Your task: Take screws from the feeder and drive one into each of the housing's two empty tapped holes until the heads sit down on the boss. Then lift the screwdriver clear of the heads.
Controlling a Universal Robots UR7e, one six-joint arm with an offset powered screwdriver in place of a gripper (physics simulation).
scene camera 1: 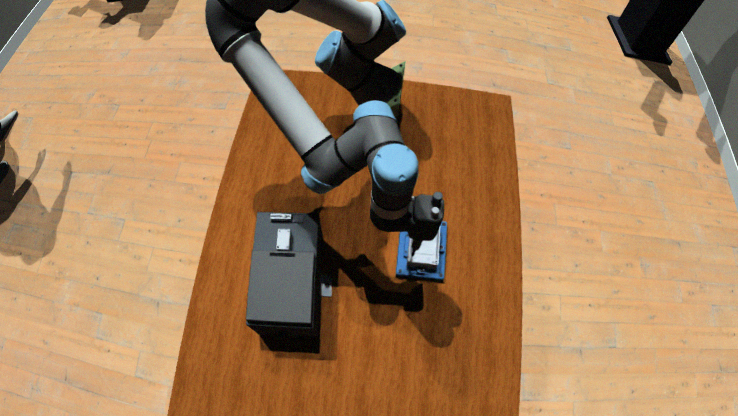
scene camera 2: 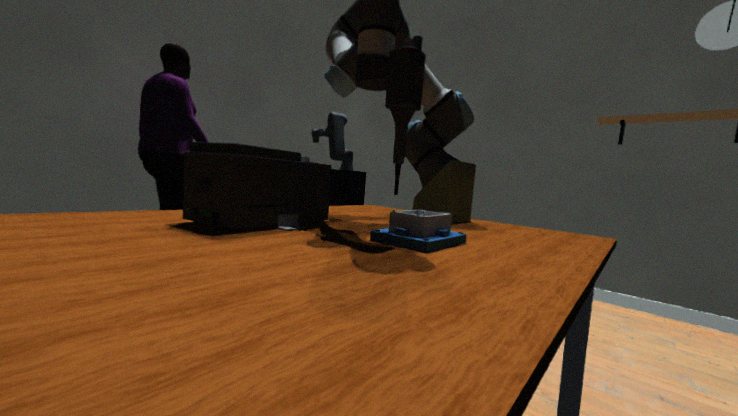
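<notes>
The screwdriver (scene camera 1: pixel 416 244) (scene camera 2: pixel 396 192) points straight down, its tip a clear gap above the housing's rim, toward the rim's left side in scene camera 2. Whether a screw sits on the tip is too small and dark to tell. The light grey, open-topped housing (scene camera 1: pixel 428 254) (scene camera 2: pixel 421 225) sits upright in the blue fixture (scene camera 1: pixel 402 269) (scene camera 2: pixel 445 242). The screwdriver and its shadow cover part of the housing in scene camera 1. The tapped holes and any screw heads cannot be made out. The dark screw feeder (scene camera 1: pixel 283 289) (scene camera 2: pixel 255 188) stands left of the fixture, apart from it.
The wooden table (scene camera 1: pixel 465 372) (scene camera 2: pixel 258 320) carries the feeder, the fixture and the arm's green base mount (scene camera 1: pixel 396 105) (scene camera 2: pixel 448 193). A small light plate (scene camera 1: pixel 326 289) (scene camera 2: pixel 287 222) juts from the feeder's side. A person (scene camera 2: pixel 165 113) stands behind the table in scene camera 2.
</notes>
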